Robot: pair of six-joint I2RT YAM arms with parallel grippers.
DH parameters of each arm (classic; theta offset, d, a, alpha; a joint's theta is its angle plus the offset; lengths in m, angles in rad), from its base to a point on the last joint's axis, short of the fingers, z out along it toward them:
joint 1: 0 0.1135 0.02 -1.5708
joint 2: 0 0 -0.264 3.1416
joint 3: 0.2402 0 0.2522 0
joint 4: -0.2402 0 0.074 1.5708
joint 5: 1.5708 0 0 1.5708
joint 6: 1.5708 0.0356 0 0
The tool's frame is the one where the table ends.
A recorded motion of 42 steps. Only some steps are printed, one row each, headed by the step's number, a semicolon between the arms.
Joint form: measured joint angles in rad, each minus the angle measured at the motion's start. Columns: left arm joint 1, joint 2, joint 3, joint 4, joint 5, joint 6; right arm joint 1, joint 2, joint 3, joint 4, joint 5, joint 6.
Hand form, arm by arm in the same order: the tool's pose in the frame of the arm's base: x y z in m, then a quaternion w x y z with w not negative. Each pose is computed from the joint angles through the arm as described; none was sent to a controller.
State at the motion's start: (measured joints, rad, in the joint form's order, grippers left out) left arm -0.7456 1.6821 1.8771 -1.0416 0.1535 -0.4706; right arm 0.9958 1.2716 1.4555 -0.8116 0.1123 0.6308
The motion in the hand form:
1: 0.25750 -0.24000 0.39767 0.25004 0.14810 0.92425 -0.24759; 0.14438 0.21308 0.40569 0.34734 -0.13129 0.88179 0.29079
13: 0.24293 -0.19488 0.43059 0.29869 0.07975 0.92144 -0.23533; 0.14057 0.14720 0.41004 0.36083 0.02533 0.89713 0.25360
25: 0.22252 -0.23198 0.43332 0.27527 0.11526 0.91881 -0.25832; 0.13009 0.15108 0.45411 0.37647 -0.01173 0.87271 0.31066
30: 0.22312 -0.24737 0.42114 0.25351 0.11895 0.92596 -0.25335; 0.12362 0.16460 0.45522 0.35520 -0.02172 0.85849 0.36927
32: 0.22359 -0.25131 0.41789 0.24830 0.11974 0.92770 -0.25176; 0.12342 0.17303 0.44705 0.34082 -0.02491 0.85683 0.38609
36: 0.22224 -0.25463 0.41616 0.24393 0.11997 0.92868 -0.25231; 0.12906 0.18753 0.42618 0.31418 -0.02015 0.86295 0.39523
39: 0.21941 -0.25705 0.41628 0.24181 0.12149 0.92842 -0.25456; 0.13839 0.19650 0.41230 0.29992 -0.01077 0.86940 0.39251
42: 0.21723 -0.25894 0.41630 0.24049 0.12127 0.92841 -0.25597; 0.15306 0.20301 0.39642 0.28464 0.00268 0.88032 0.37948
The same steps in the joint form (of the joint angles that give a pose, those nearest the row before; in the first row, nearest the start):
1: 0.0088 0.0084 0.0027 -0.0095 -0.0206 0.0023; -0.0042 -0.0076 -0.0004 -0.0153 0.0061 0.0054
13: 0.0763 -0.1148 -0.0034 -0.0572 -0.0942 -0.0504; -0.1518 -0.1667 -0.0557 -0.1572 0.0923 0.1709
25: -0.0546 -0.0672 0.0602 -0.0790 -0.0988 -0.1022; -0.1080 -0.1289 0.1255 -0.1854 0.0446 0.1430
30: -0.0854 -0.0297 0.0584 -0.0809 -0.0988 -0.1259; -0.0519 -0.1308 0.1019 -0.1026 -0.0122 0.2029
32: -0.0923 -0.0191 0.0588 -0.0809 -0.0988 -0.1312; -0.0317 -0.1316 0.0580 -0.0523 -0.0351 0.2289
36: -0.1019 -0.0137 0.0587 -0.0812 -0.0988 -0.1404; -0.0206 -0.1175 -0.0229 0.0202 -0.0664 0.2709
39: -0.1129 -0.0137 0.0592 -0.0813 -0.0992 -0.1480; -0.0347 -0.0908 -0.0603 0.0595 -0.0862 0.2907
42: -0.1217 -0.0137 0.0591 -0.0809 -0.1015 -0.1564; -0.0709 -0.0519 -0.0885 0.0820 -0.1118 0.2998

